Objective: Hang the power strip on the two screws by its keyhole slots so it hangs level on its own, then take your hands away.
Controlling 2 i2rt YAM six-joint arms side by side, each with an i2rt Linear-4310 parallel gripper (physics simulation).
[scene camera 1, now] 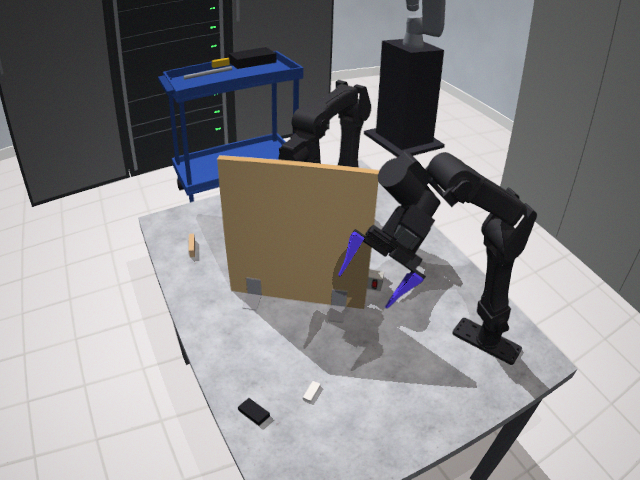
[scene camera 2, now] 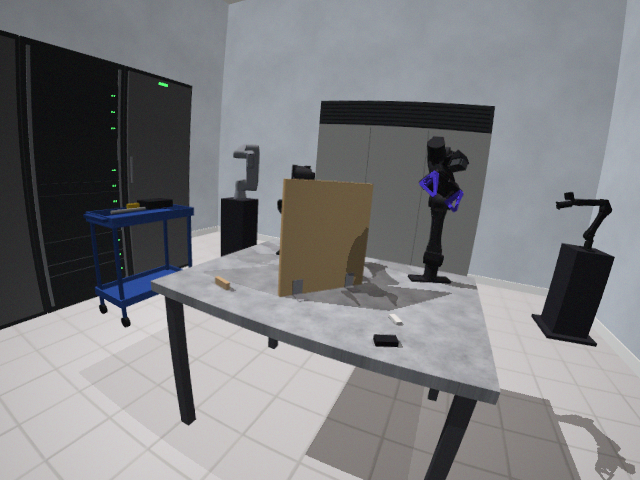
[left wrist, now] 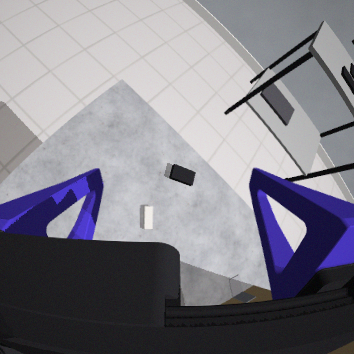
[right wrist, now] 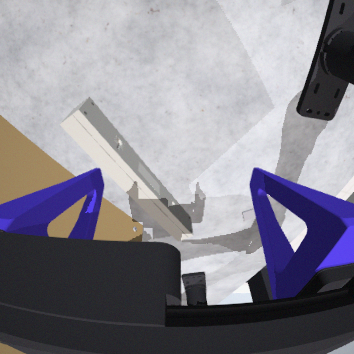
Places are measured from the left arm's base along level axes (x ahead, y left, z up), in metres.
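Where they show: left gripper, fingertip midpoint: (scene camera 1: 362,292) (scene camera 2: 445,204) (left wrist: 175,176); right gripper, fingertip midpoint: (right wrist: 176,175); left arm's base at its link origin: (scene camera 1: 487,342) (scene camera 2: 429,279) (right wrist: 194,284); right arm's base at its link origin: (right wrist: 335,51).
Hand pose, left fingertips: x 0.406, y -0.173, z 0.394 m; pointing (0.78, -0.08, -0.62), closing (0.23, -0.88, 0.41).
Things, the pixels of their top centre, and the offset from my left fingertips. "pt": a spot on its surface instead.
- power strip at its top centre: (right wrist: 139,192) (scene camera 1: 333,265) 0.349 m back, 0.311 m right, 0.348 m down
- wooden board at its top centre: (scene camera 1: 296,163) (scene camera 2: 332,181) 0.221 m back, 0.336 m right, 0.026 m up
- small screw head at a spot on its surface: (right wrist: 134,229) pt 0.310 m back, 0.198 m right, 0.369 m down
- black block at its top centre: (scene camera 1: 253,409) (left wrist: 183,174) (scene camera 2: 386,338) 0.138 m ahead, 0.162 m right, 0.378 m down
- white block at its top centre: (scene camera 1: 311,390) (left wrist: 148,217) (scene camera 2: 395,317) 0.005 m ahead, 0.101 m right, 0.383 m down
- wooden block at its top centre: (scene camera 1: 191,241) (scene camera 2: 222,279) 0.169 m back, 0.722 m right, 0.366 m down
The power strip (right wrist: 127,167) (scene camera 1: 374,283) lies on the table beside the board, a keyhole slot on its grey face; in scene camera 1 its end with a red switch shows past the board's edge. The wooden board (scene camera 1: 294,227) (scene camera 2: 320,237) (right wrist: 30,170) stands upright on grey brackets. A small screw head (right wrist: 134,229) shows near its corner in the right wrist view; the two hanging screws cannot be made out. My left gripper (scene camera 1: 362,290) (scene camera 2: 438,196) (left wrist: 175,176) is open and empty, above the table near the board's edge. My right gripper (right wrist: 176,175) is open and empty above the strip, hidden behind the board in scene camera 1.
A black block (scene camera 1: 253,411) (scene camera 2: 385,340) (left wrist: 182,174) and a white block (scene camera 1: 311,392) (scene camera 2: 394,319) (left wrist: 148,217) lie near the table edge. A wooden block (scene camera 1: 191,245) (scene camera 2: 222,282) lies on the board's other side. A blue cart (scene camera 1: 235,86) stands beyond the table.
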